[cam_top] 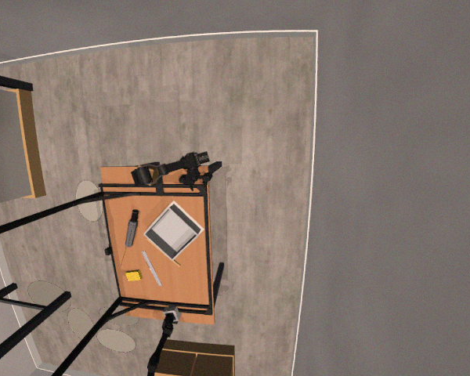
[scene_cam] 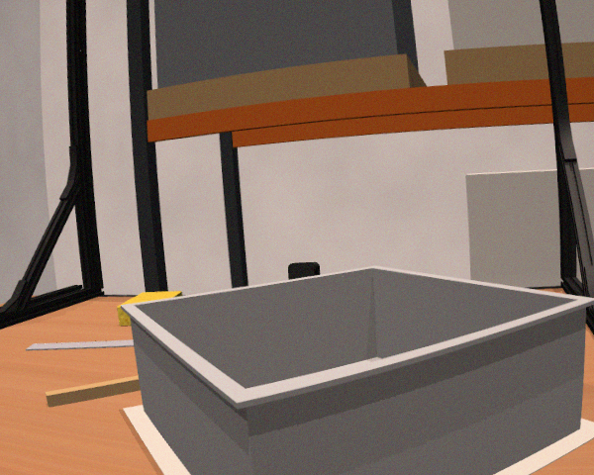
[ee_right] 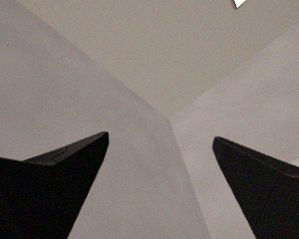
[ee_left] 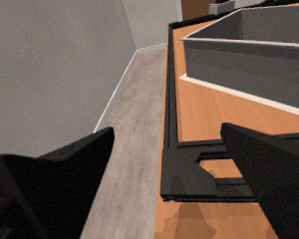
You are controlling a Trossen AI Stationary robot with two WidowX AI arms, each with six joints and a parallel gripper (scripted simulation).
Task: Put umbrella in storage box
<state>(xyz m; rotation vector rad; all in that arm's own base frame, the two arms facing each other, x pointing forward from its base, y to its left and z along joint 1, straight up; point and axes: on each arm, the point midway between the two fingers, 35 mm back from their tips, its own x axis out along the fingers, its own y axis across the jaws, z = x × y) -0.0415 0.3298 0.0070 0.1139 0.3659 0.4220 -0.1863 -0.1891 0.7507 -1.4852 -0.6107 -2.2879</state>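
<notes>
My left hand is 52 cm past the folded umbrella, 31 cm to the left of it and 9 cm above it. Also, from my left hand: storage box: 32 cm to the right, 22 cm behind, 7 cm below; thin wooden stick: 49 cm to the right, 32 cm behind, 12 cm below; metal ruler: 63 cm to the right, 44 cm behind, 12 cm below.
</notes>
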